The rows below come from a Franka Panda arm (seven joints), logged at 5 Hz.
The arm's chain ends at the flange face. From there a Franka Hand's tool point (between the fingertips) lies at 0.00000 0.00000 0.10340 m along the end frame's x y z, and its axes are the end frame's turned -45 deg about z.
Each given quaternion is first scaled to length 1.
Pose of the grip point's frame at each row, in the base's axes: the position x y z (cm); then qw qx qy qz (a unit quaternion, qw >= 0):
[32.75, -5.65, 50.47, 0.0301, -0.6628, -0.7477, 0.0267]
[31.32, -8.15, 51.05, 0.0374, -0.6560, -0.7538, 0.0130]
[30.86, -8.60, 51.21, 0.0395, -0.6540, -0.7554, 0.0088]
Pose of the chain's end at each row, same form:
[33.58, -5.65, 60.78, 0.0176, -0.8985, -0.4371, 0.0362]
[32.08, -8.45, 61.36, 0.0296, -0.8945, -0.4454, 0.0263]
[31.60, -9.00, 61.52, 0.0331, -0.8933, -0.4476, 0.0232]

